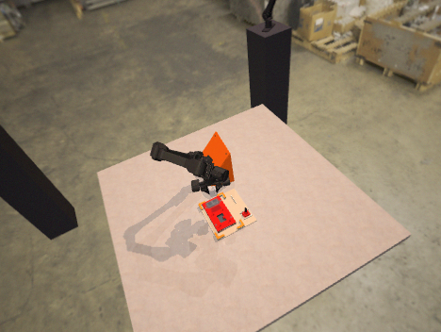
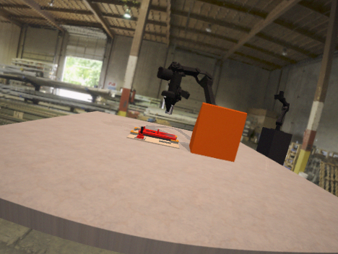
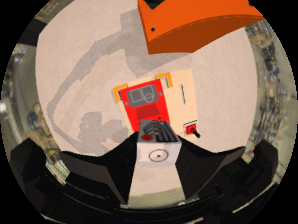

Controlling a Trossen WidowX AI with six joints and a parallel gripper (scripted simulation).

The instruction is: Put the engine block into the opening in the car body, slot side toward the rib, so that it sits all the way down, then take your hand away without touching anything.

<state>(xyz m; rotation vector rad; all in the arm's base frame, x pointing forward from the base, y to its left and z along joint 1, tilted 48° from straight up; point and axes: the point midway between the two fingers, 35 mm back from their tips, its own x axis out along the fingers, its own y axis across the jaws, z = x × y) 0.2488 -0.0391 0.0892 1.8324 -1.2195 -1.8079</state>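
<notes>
Right now the black peg is 120 mm below my gripper tip, 110 mm to the left of it and 110 mm ahead of it. From my gripper tip the other things lie so: engine block: 10 mm above.
</notes>
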